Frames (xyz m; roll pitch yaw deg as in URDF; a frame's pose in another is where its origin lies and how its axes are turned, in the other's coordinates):
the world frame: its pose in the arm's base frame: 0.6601 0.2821 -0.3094 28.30 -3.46 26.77
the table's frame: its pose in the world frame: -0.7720 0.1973 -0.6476 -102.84 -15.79 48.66
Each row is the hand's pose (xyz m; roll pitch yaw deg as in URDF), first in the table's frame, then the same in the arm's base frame.
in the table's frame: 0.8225 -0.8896 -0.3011 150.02 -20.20 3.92
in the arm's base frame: 0.2046 0.3299 0.3417 52.76 -34.28 92.11
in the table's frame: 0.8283 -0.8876 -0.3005 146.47 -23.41 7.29
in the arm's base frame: 0.2061 0.3355 0.3438 48.70 -30.76 95.40
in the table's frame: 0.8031 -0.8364 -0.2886 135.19 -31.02 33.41
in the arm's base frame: 0.1936 0.3525 0.2895 47.35 -7.19 102.03
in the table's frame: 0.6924 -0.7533 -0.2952 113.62 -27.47 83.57
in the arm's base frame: 0.1764 0.3214 0.1555 53.93 35.51 111.08
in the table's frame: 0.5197 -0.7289 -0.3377 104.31 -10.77 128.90
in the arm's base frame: 0.1667 0.1981 0.0254 105.78 73.69 162.85
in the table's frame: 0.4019 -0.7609 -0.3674 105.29 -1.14 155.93
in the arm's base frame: 0.1545 0.0839 -0.0255 -178.68 61.79 -121.50
